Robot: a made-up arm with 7 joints.
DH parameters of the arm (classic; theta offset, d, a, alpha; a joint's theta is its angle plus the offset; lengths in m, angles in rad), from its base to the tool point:
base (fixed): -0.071 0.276 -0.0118 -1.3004
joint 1: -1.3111 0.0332 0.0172 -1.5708
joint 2: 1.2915 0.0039 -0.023 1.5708
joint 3: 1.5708 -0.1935 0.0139 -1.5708
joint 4: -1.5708 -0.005 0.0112 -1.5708
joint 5: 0 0.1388 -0.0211 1.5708
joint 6: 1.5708 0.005 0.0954 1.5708
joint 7: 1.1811 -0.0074 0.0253 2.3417
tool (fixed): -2.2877 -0.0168 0 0
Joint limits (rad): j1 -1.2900..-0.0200 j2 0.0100..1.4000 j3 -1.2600..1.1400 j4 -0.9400..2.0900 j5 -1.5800..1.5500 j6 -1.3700..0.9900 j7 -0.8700..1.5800
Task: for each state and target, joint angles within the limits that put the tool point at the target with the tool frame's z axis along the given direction. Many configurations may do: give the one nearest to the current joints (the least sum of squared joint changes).
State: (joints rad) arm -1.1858 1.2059 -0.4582 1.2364 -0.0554 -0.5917 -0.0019
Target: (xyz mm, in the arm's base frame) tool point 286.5 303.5 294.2 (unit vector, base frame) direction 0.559 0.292 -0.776
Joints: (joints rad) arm -1.0026 1.1506 -0.4520 1.1167 -0.2921 -0.5712 -0.6042
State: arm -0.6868 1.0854 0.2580 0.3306 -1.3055 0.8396 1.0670
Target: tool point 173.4 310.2 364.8 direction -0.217 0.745 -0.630
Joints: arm -0.3469 1.3210 0.8283 0.1767 -0.7214 0.9900 1.3768
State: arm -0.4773 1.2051 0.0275 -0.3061 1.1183 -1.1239 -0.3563
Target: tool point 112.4 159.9 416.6 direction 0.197 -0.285 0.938
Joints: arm -0.9969 0.9259 0.6767 0.0173 0.6096 -1.3404 0.4921
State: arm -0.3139 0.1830 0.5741 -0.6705 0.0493 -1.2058 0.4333
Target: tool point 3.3 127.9 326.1 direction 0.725 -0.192 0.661
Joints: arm -0.0200 0.3496 1.0868 -0.8371 -0.1589 -1.1787 -0.3558
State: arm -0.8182 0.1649 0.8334 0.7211 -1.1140 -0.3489 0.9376
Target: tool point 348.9 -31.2 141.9 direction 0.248 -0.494 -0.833
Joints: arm -1.2900 0.0100 0.2914 1.1466 -0.7404 0.2613 0.8078
